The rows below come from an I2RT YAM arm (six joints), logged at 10 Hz.
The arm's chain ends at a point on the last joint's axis. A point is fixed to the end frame.
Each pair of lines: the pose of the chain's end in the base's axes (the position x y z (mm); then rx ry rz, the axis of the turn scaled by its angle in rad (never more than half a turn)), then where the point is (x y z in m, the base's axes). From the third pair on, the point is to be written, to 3 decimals.
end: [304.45 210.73 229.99 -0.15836 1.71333 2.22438]
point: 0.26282 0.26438 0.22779
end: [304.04 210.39 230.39 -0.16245 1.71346 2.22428]
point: 0.26232 0.26396 0.22807
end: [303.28 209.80 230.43 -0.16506 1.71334 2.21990]
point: 0.262 0.263 0.228
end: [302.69 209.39 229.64 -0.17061 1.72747 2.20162]
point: 0.261 0.263 0.226
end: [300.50 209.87 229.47 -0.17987 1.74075 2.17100]
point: 0.260 0.264 0.224
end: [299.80 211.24 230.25 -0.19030 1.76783 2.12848]
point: 0.260 0.266 0.223
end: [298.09 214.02 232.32 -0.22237 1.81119 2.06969]
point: 0.259 0.268 0.221
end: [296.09 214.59 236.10 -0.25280 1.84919 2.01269]
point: 0.257 0.268 0.221
